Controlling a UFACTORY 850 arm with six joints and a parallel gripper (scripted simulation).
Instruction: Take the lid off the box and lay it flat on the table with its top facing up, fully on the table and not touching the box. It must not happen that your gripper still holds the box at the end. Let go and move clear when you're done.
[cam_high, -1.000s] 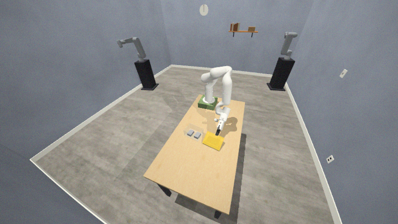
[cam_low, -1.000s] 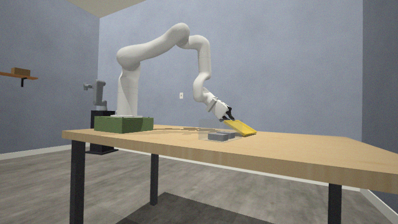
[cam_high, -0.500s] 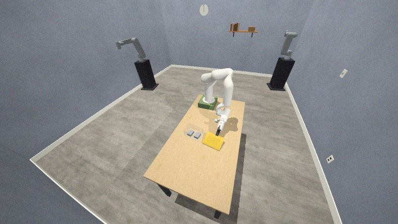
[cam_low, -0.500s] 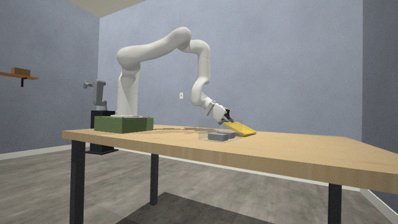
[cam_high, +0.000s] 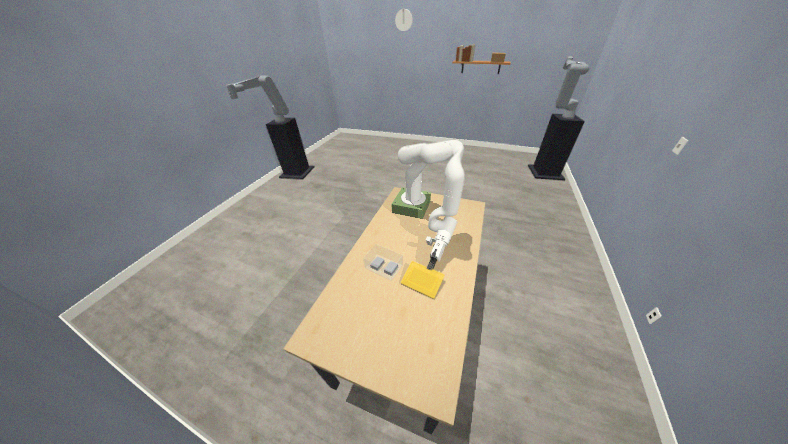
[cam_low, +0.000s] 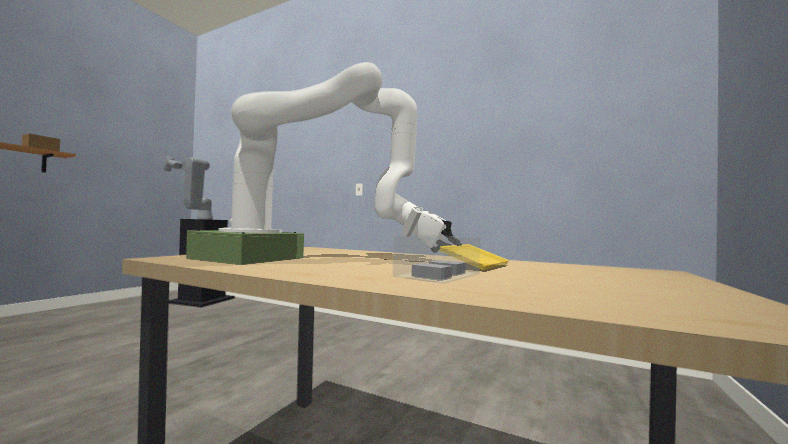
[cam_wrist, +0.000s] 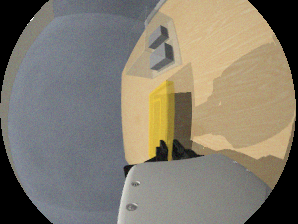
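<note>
Right now the yellow lid is 7 cm ahead of my hand, 4 cm to the right of it and 3 cm below it. From my hand the other things lie so: clear box: 28 cm to the right, 1 cm below, 1 cm behind.
</note>
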